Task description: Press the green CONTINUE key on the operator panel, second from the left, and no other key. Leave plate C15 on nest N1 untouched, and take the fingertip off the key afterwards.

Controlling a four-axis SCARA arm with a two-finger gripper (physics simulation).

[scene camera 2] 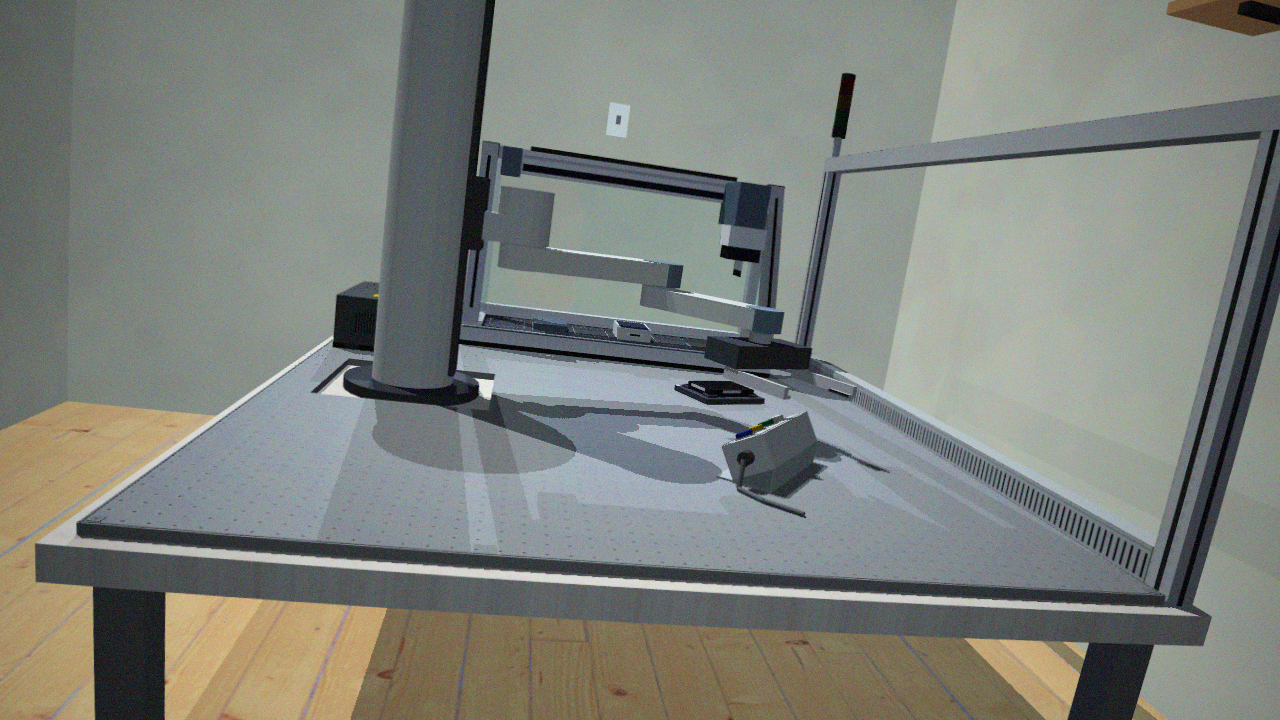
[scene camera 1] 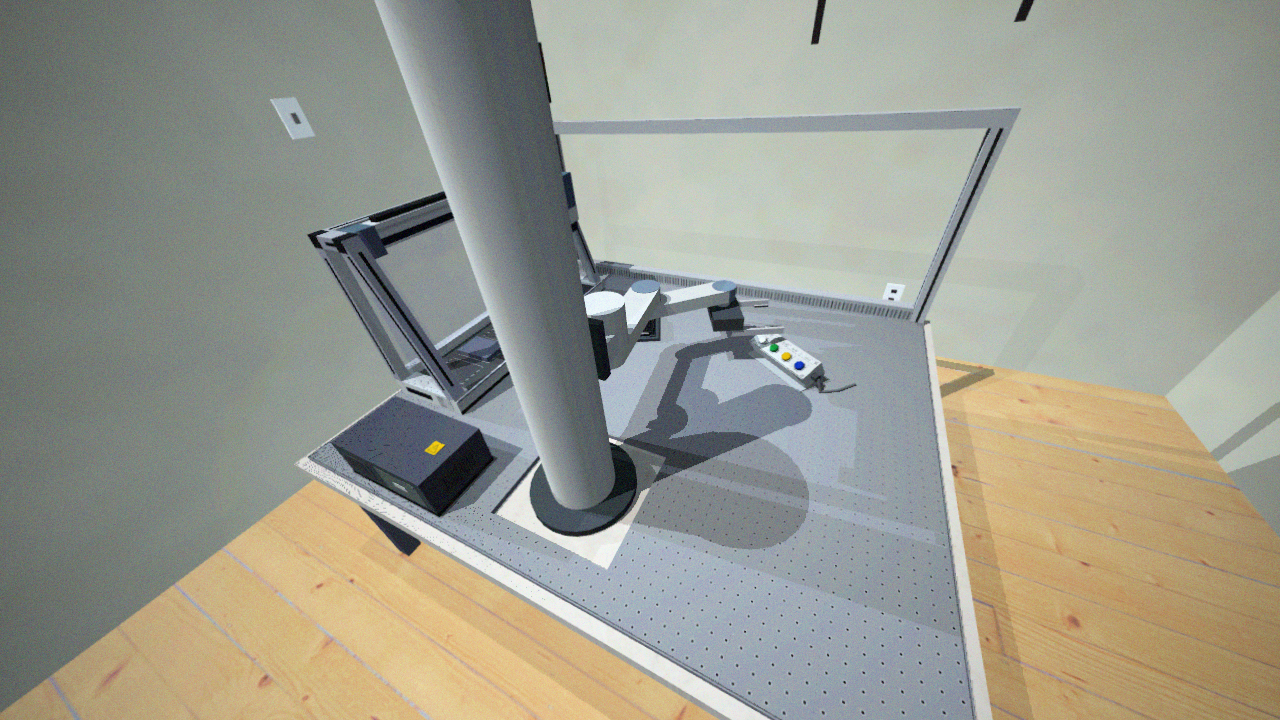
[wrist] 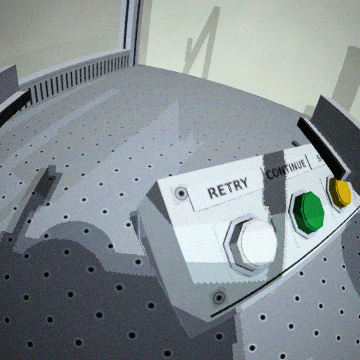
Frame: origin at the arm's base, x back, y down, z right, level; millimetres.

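Seen in the pictures: gripper, between the fingertips: (scene camera 2: pixel 821 392) (scene camera 1: pixel 775 315) (wrist: pixel 165 81); arm's base, origin of its link: (scene camera 2: pixel 412 388) (scene camera 1: pixel 584 485).
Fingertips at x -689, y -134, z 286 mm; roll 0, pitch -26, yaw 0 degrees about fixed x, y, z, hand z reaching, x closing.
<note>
Offsets run from my fingertips to a thing's top centre. "*": to the spot under its first point.
The operator panel @(dx +90, dy +38, dz +57 mm) (scene camera 1: pixel 810 368) (scene camera 2: pixel 776 454) (wrist: pixel 175 220) is a white, tilted box. Its green CONTINUE key @(dx +93, dy +47, dz +24 mm) (scene camera 1: pixel 774 347) (wrist: pixel 309 212) stands between the white RETRY key @(dx +63, dy +47, dz -16 mm) (wrist: pixel 257 241) and the yellow key @(dx +123, dy +47, dz +64 mm) (scene camera 1: pixel 785 356) (wrist: pixel 341 193). The blue key @(dx +153, dy +47, dz +104 mm) (scene camera 1: pixel 799 365) is at the far end. My gripper (scene camera 1: pixel 775 317) (scene camera 2: pixel 820 392) (wrist: pixel 165 81) is open and empty, above the table by the RETRY end of the panel. In the wrist view one finger overlaps the panel's edge near the yellow key; no finger covers the green key. A dark, low nest @(* dx +133, dy +115, dz -437 mm) (scene camera 2: pixel 682 390) carries a dark flat piece; no plate label is readable.
A gantry frame (scene camera 1: pixel 375 313) (scene camera 2: pixel 626 170) stands at the back, with a small white box @(* dx +209, dy +49, dz -787 mm) (scene camera 2: pixel 631 331) at its base. The thick column (scene camera 1: pixel 528 268) (scene camera 2: pixel 429 197) carries the arm. A black box @(* dx +829, dy +7, dz -639 mm) (scene camera 1: pixel 411 447) is near it. A cable (scene camera 1: pixel 838 388) (scene camera 2: pixel 774 504) leaves the panel. A slotted duct @(* dx -315, dy +99, dz +73 mm) (scene camera 2: pixel 1002 479) follows one side.
</note>
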